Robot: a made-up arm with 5 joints.
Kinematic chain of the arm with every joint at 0, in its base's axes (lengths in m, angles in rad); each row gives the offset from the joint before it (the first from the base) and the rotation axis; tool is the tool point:
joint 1: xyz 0 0 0.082 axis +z
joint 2: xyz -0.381 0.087 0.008 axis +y
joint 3: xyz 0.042 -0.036 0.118 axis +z
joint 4: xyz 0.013 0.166 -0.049 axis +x
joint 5: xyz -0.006 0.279 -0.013 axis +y
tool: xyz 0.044 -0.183 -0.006
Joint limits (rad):
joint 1: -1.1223..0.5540
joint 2: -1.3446..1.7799
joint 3: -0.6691..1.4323
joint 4: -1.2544..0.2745
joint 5: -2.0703..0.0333
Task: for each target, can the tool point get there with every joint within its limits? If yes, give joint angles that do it. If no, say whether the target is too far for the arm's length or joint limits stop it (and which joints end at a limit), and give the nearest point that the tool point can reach.
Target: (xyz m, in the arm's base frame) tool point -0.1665 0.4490 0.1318
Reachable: yes | joints -0.5260 -0.8223 0.1513 -0.7432 -1.0304
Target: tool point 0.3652 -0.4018 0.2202
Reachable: no: joint limits stop it (at a limit: joint 1, joint 3, joint 4) | nearest point 0.1470 0.2089 0.1270 | short by 0.655 m
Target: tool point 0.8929 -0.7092 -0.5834
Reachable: no: too far | nearest point 0.1372 0.2294 -0.0219 | short by 1.329 m
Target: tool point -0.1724 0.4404 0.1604
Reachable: yes | joints -0.6179 1.3732 0.7032 -0.8591 -0.5477
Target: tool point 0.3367 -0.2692 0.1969
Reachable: no: joint limits stop it (at a limit: joint 1, joint 3, joint 4) | nearest point 0.1471 0.2087 0.1257 | short by 0.519 m
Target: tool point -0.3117 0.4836 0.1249
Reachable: yes | joints -0.4865 -0.5369 0.6614 0.0735 -0.8383
